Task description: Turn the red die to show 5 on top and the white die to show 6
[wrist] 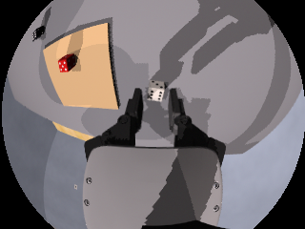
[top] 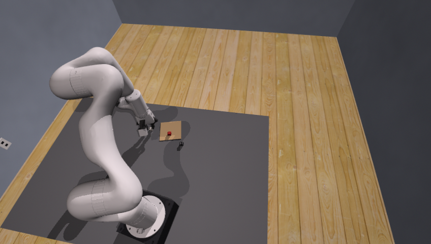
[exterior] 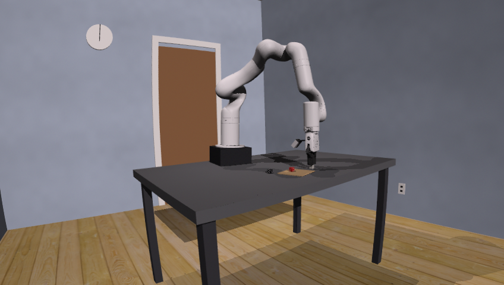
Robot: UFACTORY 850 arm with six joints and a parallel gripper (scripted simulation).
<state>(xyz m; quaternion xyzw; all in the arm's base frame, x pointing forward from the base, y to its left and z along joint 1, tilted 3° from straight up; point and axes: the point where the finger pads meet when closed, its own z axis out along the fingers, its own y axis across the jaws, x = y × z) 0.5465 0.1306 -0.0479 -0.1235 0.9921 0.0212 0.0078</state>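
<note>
The white die is 3 cm below my hand. The rest, counted from my hand: red die 13 cm to the right, 3 cm below, 3 cm behind; then tan mat 13 cm to the right, 4 cm below; then black die 22 cm to the right, 10 cm behind, 3 cm below.
</note>
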